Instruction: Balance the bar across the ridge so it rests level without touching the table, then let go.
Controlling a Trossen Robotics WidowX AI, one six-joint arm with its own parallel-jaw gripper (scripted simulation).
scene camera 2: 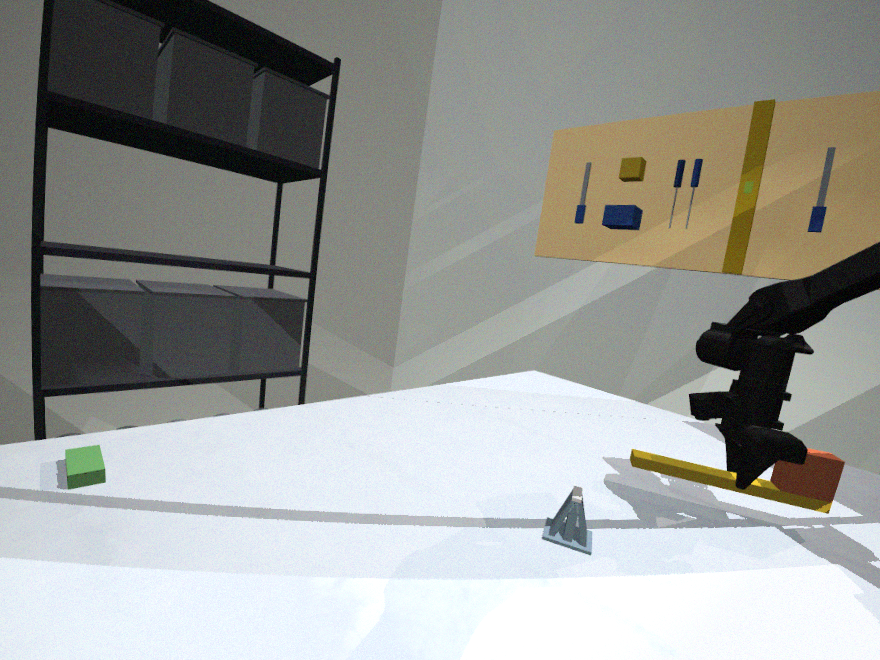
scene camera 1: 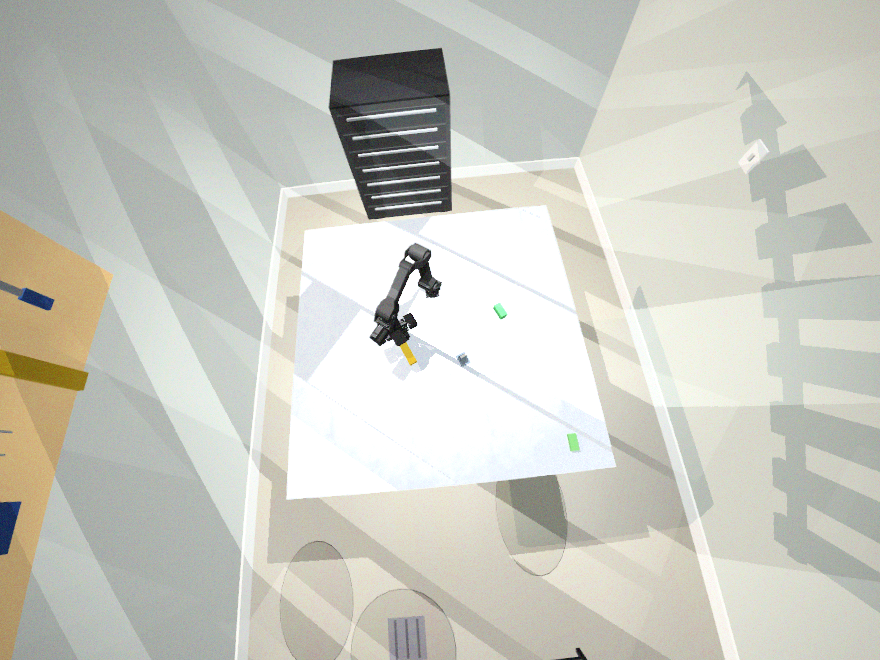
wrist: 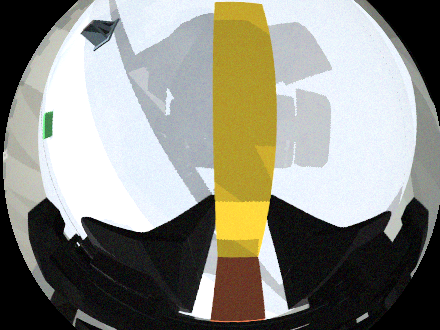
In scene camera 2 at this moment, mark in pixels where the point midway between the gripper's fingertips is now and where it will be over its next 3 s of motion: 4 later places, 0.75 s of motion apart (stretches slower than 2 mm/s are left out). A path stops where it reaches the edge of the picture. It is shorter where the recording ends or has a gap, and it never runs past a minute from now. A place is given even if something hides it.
My gripper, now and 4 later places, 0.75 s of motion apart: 735, 483; 746, 447; 718, 428; 671, 419; 626, 418
